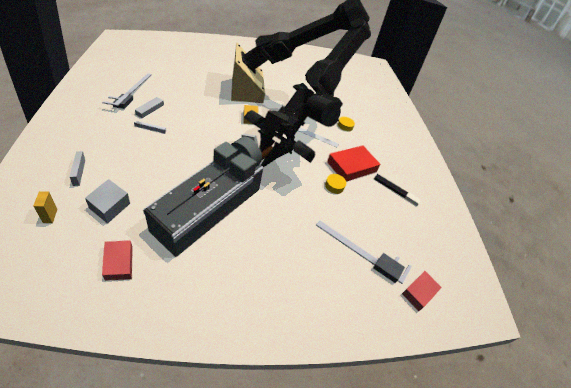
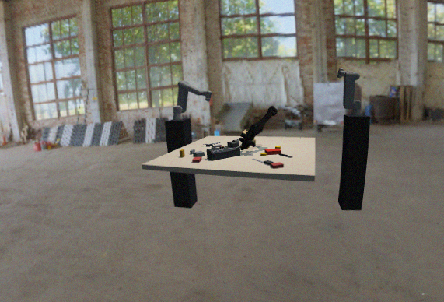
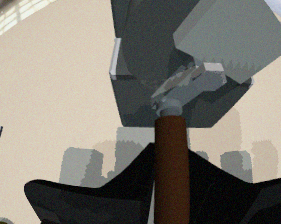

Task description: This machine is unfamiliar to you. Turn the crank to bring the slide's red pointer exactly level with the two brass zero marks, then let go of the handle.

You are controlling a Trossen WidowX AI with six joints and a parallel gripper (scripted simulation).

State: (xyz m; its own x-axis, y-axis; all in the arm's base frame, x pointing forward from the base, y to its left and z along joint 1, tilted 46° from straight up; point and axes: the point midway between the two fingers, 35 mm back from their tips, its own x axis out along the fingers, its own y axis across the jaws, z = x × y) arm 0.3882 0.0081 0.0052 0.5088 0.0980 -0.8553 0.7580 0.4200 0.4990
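Right now my gripper tip is 40 mm below the crank. From my gripper tip the other things lie so: brown handle (10 mm behind, 10 mm to the left, 30 mm above); then grey bar (160 mm behind, 190 mm to the left, 30 mm below); then red pointer (120 mm ahead, 150 mm to the right, 50 mm above).
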